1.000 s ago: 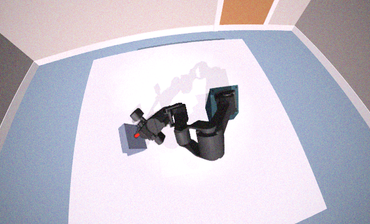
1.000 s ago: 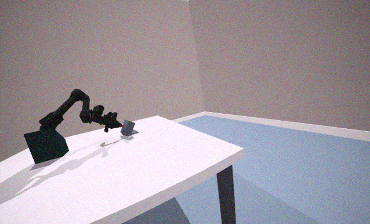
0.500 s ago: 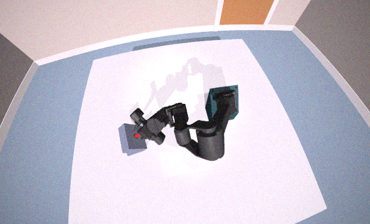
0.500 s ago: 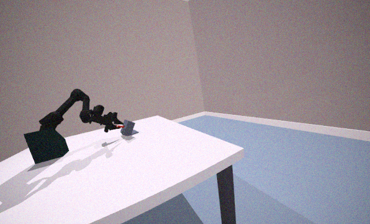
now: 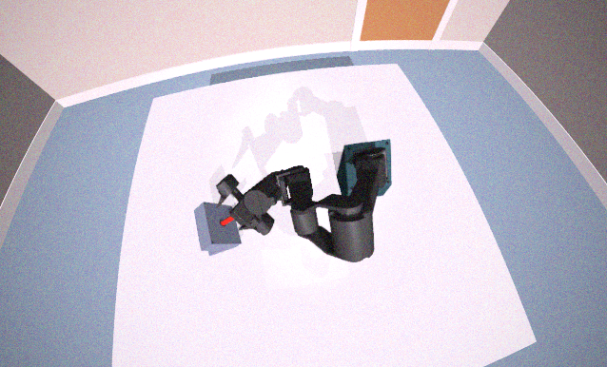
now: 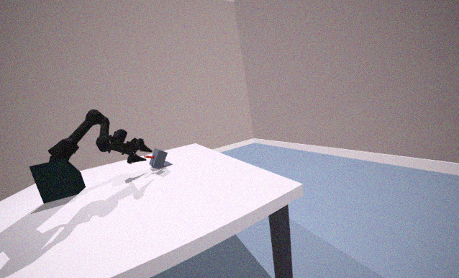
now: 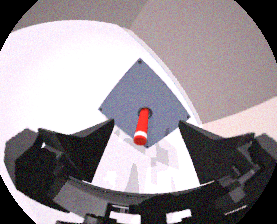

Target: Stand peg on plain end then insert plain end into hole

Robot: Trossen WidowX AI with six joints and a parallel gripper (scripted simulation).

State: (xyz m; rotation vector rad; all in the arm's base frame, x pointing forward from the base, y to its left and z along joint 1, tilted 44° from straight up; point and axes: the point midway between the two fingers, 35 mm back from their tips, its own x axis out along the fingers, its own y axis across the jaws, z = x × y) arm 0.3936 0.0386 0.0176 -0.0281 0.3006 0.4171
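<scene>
Right now my gripper tip is 1 cm past the red peg. The rest, counted from my gripper tip: grey sloped panel: 5 cm ahead, 3 cm below, 1 cm to the left.
</scene>
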